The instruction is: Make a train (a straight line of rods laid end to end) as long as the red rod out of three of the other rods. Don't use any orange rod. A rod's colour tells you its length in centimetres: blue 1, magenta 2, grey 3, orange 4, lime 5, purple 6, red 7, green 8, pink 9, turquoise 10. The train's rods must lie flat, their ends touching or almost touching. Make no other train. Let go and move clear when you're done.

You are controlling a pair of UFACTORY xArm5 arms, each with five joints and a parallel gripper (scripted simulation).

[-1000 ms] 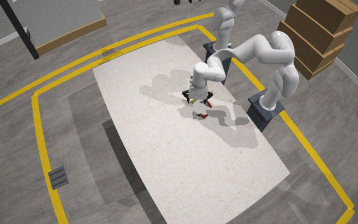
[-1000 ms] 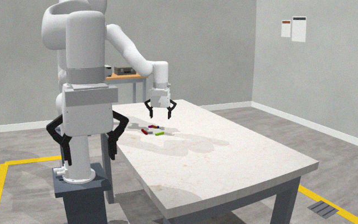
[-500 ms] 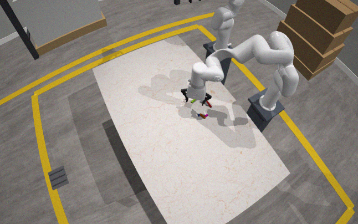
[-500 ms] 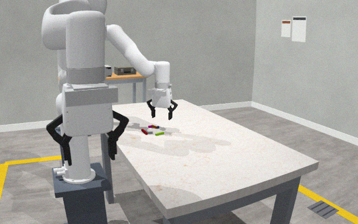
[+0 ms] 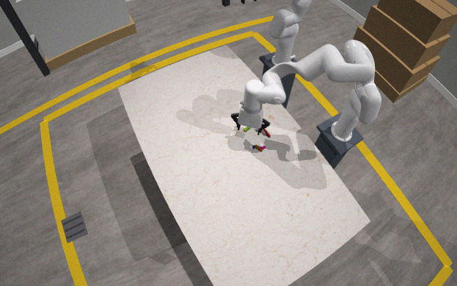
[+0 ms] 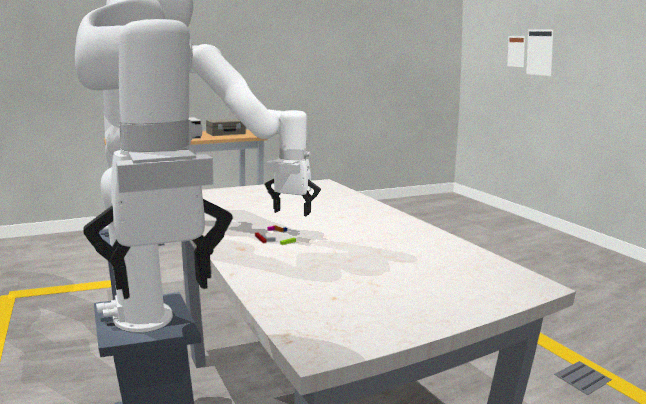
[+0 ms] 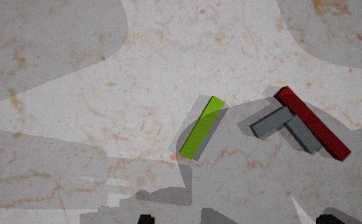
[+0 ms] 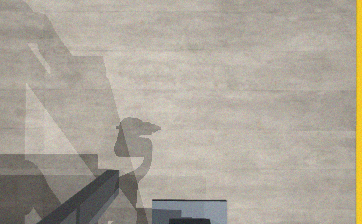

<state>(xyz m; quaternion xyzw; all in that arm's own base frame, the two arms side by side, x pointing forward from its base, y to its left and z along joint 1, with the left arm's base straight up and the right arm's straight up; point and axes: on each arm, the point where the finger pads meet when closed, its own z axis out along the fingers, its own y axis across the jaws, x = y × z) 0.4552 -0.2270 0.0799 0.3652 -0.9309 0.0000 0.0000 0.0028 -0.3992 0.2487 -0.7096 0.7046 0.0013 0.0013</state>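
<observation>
Right now the magenta rod is 4 cm behind my left hand, 8 cm to the left of it and 7 cm below it. From my left hand the other things lie so: lime rod: 3 cm behind, 5 cm to the right, 7 cm below; orange rod: 2 cm behind, 7 cm to the left, 7 cm below; blue rod: 6 cm to the left, 7 cm below.
</observation>
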